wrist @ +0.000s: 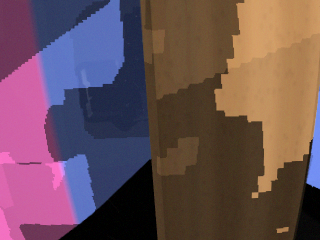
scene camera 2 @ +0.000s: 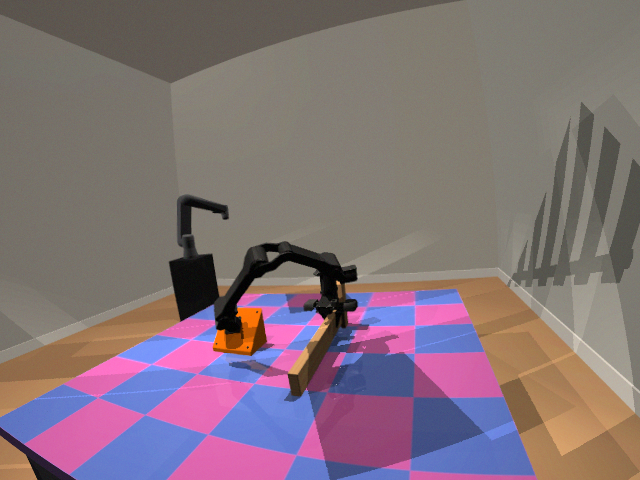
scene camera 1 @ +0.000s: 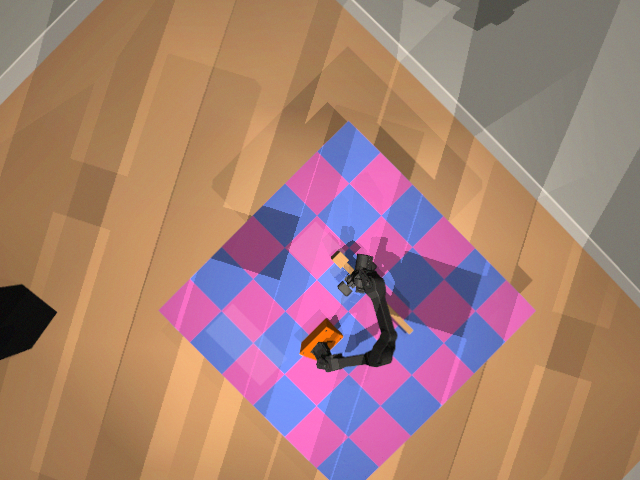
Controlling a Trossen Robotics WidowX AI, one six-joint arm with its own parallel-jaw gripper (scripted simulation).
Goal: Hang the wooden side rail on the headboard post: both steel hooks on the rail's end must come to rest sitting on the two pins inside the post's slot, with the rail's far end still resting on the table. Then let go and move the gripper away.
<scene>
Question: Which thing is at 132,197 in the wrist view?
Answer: My gripper.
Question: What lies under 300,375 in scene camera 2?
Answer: A wooden side rail.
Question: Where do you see a wooden side rail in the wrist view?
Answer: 225,94
</scene>
